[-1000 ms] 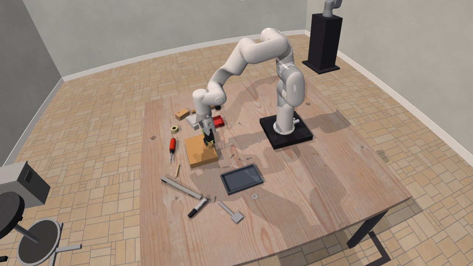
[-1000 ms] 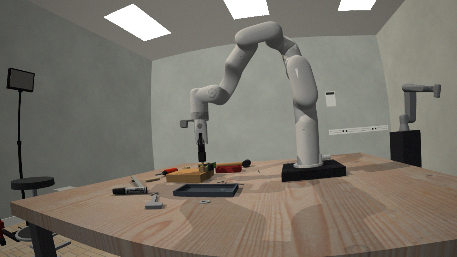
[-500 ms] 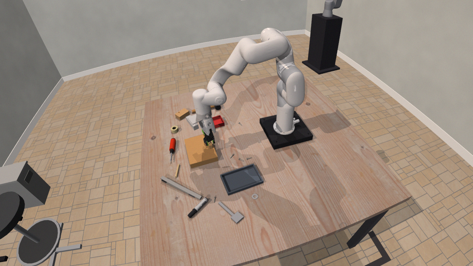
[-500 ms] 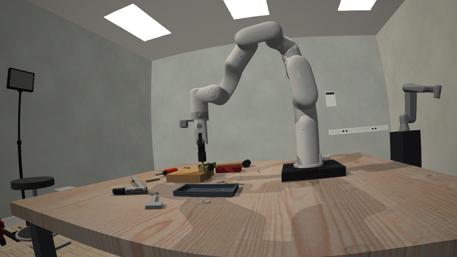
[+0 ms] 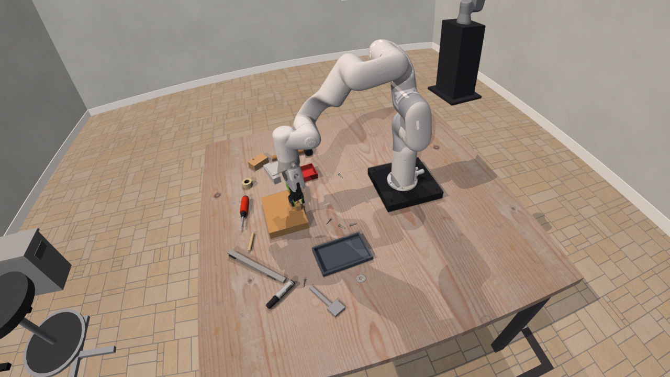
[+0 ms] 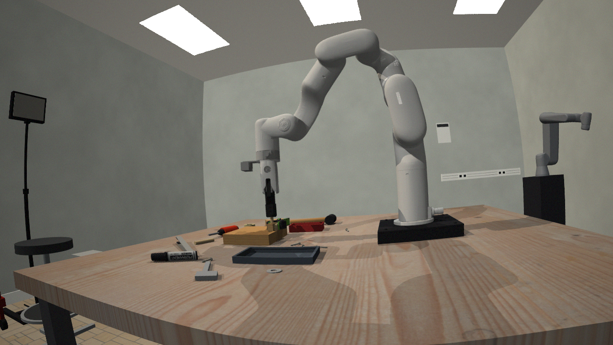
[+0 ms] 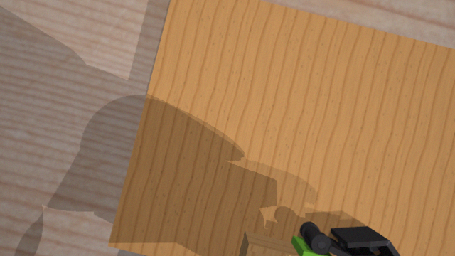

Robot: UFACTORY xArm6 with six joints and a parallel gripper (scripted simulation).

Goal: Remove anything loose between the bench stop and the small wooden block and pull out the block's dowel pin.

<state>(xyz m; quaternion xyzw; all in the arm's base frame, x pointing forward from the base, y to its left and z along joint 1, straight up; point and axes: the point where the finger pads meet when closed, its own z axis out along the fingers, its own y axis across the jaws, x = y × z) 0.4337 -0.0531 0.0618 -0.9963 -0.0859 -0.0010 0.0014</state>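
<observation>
My hand is 20 mm above the dowel pin. From my hand the other things lie so: small wooden block 50 mm below; then red tray 200 mm to the right, 90 mm below, 80 mm behind; then orange bench board 70 mm below, 50 mm ahead, 10 mm to the right.
</observation>
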